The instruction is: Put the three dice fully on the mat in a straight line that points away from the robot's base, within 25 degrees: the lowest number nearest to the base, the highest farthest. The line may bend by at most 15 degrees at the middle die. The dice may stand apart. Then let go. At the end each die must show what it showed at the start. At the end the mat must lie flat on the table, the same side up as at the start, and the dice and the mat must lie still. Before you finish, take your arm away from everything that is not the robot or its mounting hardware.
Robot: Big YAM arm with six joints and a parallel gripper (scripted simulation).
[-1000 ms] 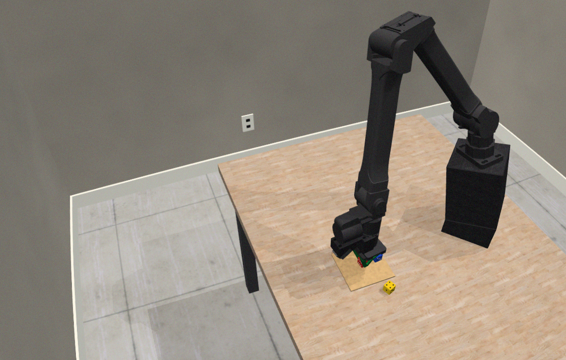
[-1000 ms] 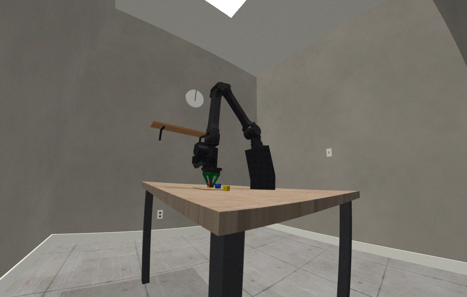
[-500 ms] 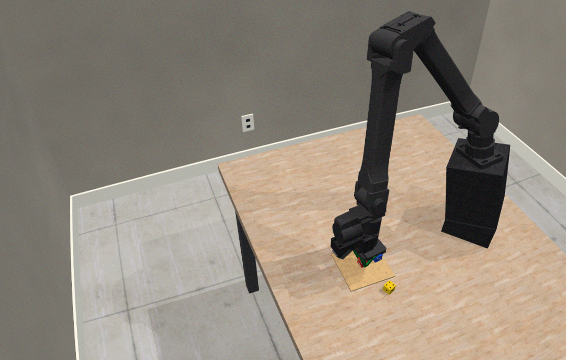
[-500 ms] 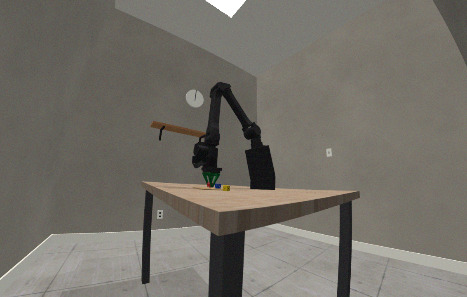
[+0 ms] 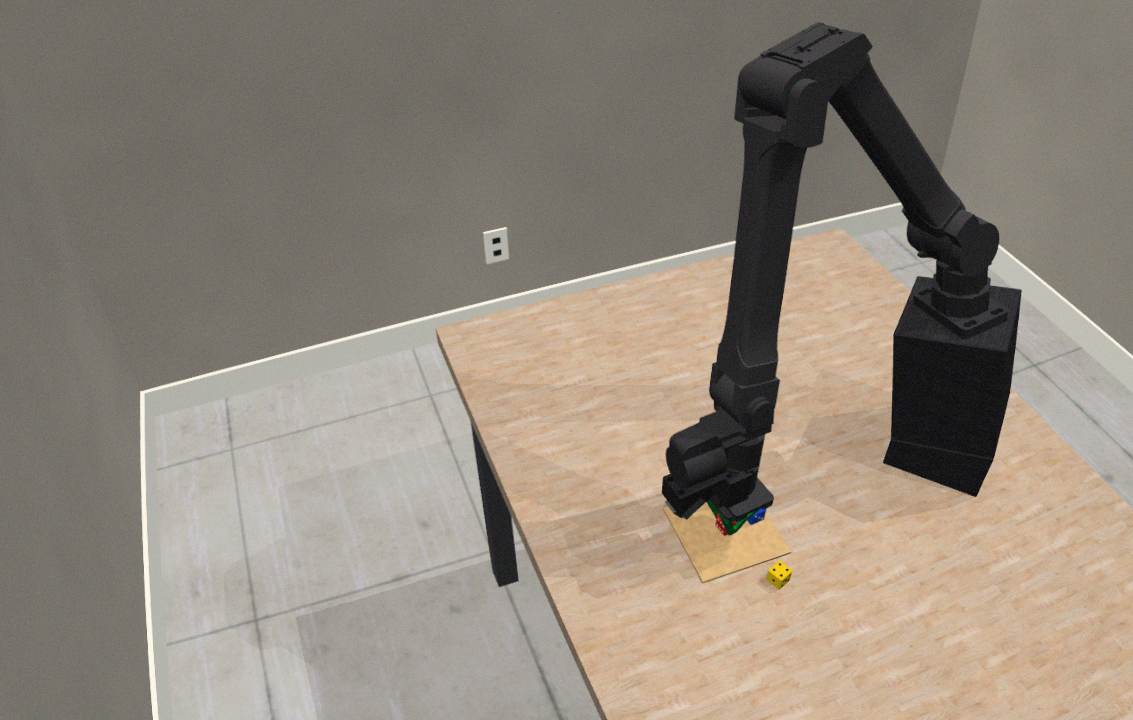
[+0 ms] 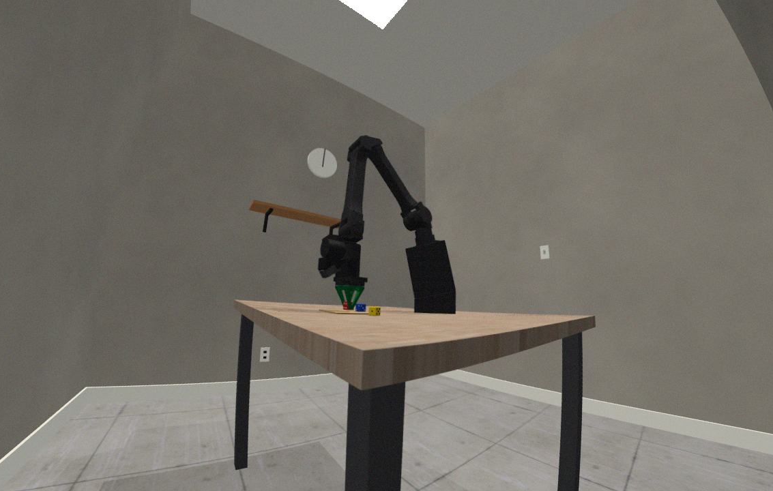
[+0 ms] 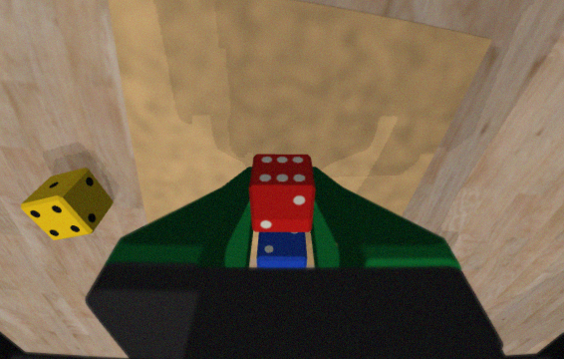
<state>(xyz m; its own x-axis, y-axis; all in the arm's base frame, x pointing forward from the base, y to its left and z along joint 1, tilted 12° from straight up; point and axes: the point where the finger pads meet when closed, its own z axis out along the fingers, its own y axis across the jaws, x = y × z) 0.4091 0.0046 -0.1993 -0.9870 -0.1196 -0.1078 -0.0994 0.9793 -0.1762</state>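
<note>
My gripper is now right at the red die. Also, from my hand: blue die (50 mm behind); tan mat (20 mm below); yellow die (110 mm to the left, 30 mm behind, 10 mm below).
</note>
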